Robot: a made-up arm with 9 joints.
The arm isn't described. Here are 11 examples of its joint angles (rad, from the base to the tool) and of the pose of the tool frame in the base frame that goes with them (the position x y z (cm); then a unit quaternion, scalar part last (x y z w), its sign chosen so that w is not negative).
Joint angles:
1: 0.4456 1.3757 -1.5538 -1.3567 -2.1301 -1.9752 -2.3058 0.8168 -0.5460
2: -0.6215 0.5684 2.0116 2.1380 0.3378 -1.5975 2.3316 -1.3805 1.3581
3: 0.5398 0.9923 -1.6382 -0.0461 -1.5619 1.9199 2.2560 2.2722 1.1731
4: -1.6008 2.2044 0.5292 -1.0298 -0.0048 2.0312 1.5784 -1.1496 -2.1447
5: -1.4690 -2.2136 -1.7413 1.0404 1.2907 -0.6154 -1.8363 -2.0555 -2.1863
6: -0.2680 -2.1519 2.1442 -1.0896 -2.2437 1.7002 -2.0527 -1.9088 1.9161
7: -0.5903 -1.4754 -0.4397 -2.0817 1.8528 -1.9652 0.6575 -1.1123 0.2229
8: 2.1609 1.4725 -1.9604 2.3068 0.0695 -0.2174 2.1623 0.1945 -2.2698
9: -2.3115 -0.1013 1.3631 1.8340 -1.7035 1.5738 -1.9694 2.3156 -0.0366
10: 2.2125 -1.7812 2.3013 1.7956 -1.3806 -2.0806 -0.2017 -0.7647 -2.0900
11: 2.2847 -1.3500 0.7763 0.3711 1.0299 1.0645 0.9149 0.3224 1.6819
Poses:
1: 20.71 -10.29 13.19 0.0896 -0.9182 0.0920 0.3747
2: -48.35 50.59 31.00 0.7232 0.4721 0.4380 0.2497
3: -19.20 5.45 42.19 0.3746 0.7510 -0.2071 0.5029
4: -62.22 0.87 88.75 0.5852 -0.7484 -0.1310 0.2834
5: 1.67 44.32 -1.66 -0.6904 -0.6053 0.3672 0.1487
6: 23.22 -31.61 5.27 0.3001 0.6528 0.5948 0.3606
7: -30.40 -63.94 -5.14 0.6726 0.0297 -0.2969 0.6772
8: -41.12 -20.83 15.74 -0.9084 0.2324 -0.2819 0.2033
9: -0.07 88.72 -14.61 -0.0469 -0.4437 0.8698 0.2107
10: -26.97 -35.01 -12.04 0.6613 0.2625 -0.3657 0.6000
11: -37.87 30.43 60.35 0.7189 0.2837 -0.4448 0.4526
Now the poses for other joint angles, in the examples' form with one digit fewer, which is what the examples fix.
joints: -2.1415 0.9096 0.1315 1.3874 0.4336 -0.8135 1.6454 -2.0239 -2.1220
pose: -13.2 8.7 42.5 -0.590 -0.305 0.129 0.736
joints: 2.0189 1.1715 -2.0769 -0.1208 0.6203 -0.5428 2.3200 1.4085 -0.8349
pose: -20.8 21.4 46.9 0.598 0.031 0.607 0.523
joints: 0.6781 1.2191 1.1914 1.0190 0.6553 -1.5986 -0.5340 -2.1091 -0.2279
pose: -78.7 -13.7 -74.5 0.648 -0.180 -0.673 0.309
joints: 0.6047 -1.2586 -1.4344 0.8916 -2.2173 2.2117 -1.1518 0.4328 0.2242
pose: -19.5 -17.6 -35.9 0.552 0.128 0.660 0.493
